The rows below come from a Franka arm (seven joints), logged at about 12 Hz.
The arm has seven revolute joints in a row. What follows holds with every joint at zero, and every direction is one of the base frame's. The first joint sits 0.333 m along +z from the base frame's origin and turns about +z. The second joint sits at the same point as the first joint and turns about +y. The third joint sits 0.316 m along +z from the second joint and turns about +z. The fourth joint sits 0.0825 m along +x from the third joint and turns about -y. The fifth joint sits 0.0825 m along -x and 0.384 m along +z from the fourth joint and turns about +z. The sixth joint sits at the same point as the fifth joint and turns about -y. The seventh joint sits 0.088 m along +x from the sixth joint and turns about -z. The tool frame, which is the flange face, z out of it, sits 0.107 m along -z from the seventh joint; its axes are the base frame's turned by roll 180, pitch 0 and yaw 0 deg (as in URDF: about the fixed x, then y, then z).
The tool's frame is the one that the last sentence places.
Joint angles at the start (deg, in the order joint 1, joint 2, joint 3, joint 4, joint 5, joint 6, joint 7):
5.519 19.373 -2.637 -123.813 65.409 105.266 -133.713
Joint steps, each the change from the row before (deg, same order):
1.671 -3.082 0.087 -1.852 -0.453 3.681 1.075
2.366 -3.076 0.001 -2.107 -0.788 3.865 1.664
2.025 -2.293 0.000 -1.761 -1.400 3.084 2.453
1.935 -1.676 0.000 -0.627 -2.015 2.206 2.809
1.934 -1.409 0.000 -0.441 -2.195 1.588 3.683
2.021 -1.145 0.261 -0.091 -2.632 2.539 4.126
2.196 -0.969 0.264 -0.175 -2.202 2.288 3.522
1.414 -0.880 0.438 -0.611 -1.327 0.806 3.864
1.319 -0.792 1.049 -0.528 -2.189 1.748 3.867
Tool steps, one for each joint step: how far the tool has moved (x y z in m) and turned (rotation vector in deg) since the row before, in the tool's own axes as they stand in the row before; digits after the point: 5 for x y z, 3 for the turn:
0.01688 -0.00505 0.00158 -1.500 -2.999 -0.982
0.01755 -0.00739 0.00565 -0.947 -3.269 -0.701
0.01245 -0.00751 0.00535 -0.239 -3.034 0.267
0.01469 -0.00327 0.00374 0.174 -2.828 -0.132
0.01475 -0.00357 0.00449 0.564 -2.545 0.620
0.01627 -0.00133 0.00447 -0.166 -3.276 0.428
0.01700 -0.00285 0.00632 -0.149 -2.740 -0.029
0.01213 -0.00645 0.00679 0.679 -1.416 1.534
0.01420 -0.00643 0.00806 0.193 -2.400 0.578

